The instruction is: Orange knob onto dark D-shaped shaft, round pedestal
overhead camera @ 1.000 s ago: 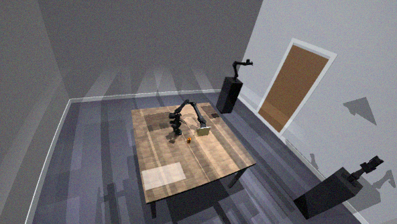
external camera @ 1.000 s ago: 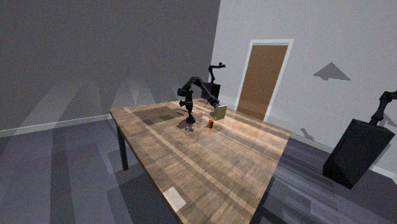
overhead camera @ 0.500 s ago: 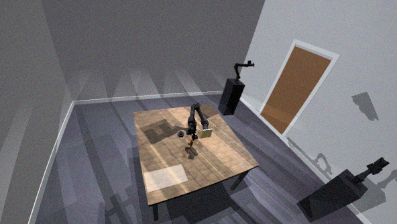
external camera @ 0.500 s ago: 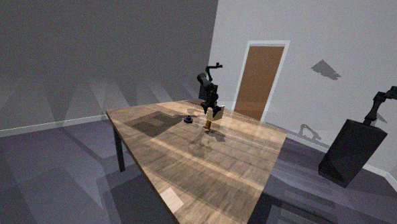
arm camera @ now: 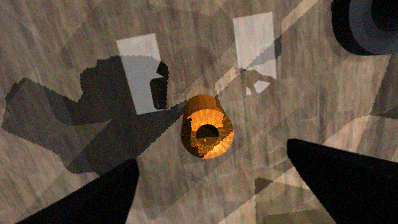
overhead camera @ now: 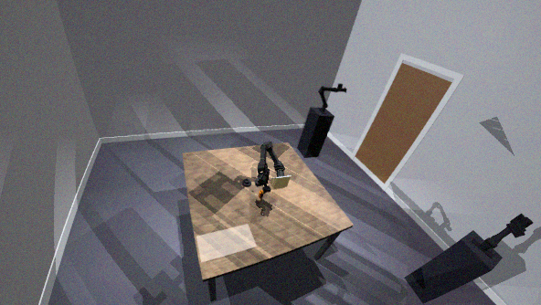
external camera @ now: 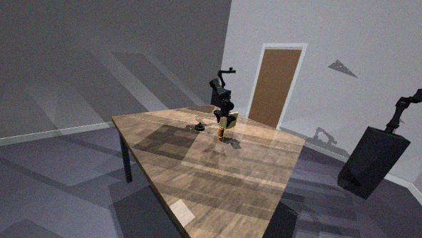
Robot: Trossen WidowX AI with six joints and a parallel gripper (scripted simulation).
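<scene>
Now: the orange knob 6 cm below my gripper tip. Round my gripper tip: round pedestal: 17 cm to the right, 9 cm ahead, 6 cm below.
</scene>
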